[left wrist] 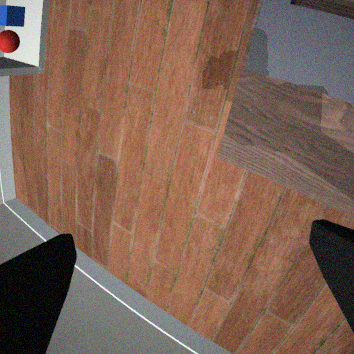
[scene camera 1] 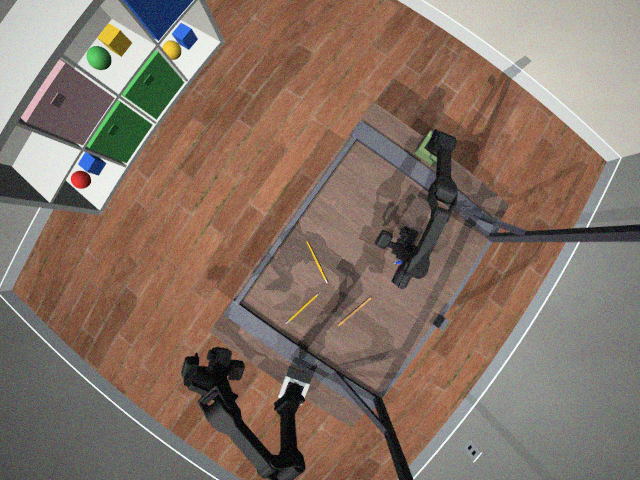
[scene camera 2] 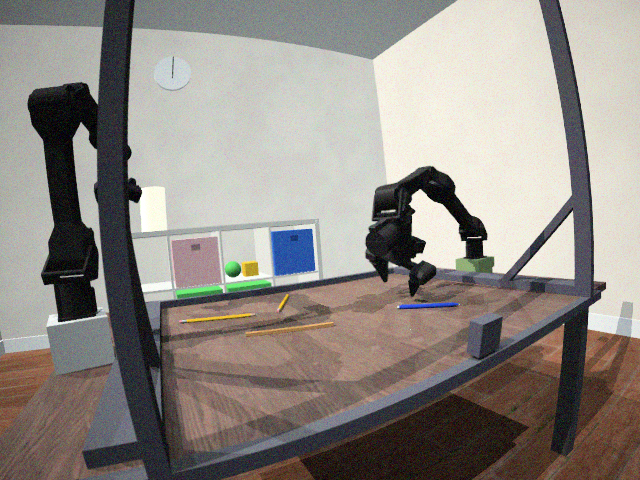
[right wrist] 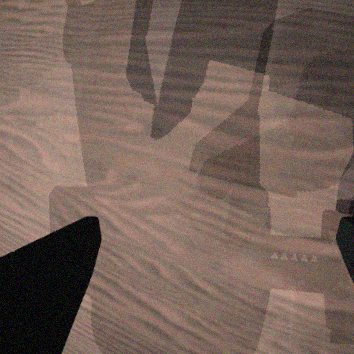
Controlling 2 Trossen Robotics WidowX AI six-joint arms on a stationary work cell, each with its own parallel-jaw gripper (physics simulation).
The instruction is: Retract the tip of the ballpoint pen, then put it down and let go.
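Frame: origin at the left arm's base, x back, y up, z left, level; metres.
Where they show: left gripper, between the fingertips: [left wrist: 193,240]; right gripper, between the fingertips: [scene camera 2: 398,288] [right wrist: 221,229]; left arm's base, origin of its link: [scene camera 1: 293,391] [scene camera 2: 76,315]; right arm's base, origin of its link: [scene camera 1: 434,146] [scene camera 2: 474,257].
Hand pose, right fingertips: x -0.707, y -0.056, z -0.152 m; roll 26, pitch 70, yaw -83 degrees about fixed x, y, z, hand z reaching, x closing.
Each offset is from my right fingertips to the centre of the thing.
The blue ballpoint pen @(dx +0.052, dy -0.021, dz -0.118 m) [scene camera 2: 428,305] lies flat on the table in scene camera 2. In scene camera 1 a small blue piece of the pen [scene camera 1: 398,262] shows beside the right arm, which hides the rest. Whether its tip is out is too small to tell. It does not show in the right wrist view. My right gripper [scene camera 2: 398,285] [right wrist: 221,229] is open and empty, pointing down above the table, a little behind and left of the pen in scene camera 2. My left gripper [left wrist: 193,240] is open and empty, held high outside the table.
Two yellow pencils @(dx +0.194, dy -0.022, dz +0.240 m) [scene camera 1: 316,261] @(dx +0.393, dy -0.022, dz +0.232 m) [scene camera 1: 302,308] [scene camera 2: 217,317] [scene camera 2: 283,302] and an orange-brown pencil @(dx +0.333, dy -0.022, dz +0.027 m) [scene camera 1: 354,311] [scene camera 2: 289,329] lie left of the pen in scene camera 2. A grey block @(dx +0.256, dy +0.006, dz -0.330 m) [scene camera 2: 484,335] stands at the table's near edge. Frame posts [scene camera 2: 567,129] rise at the table's sides.
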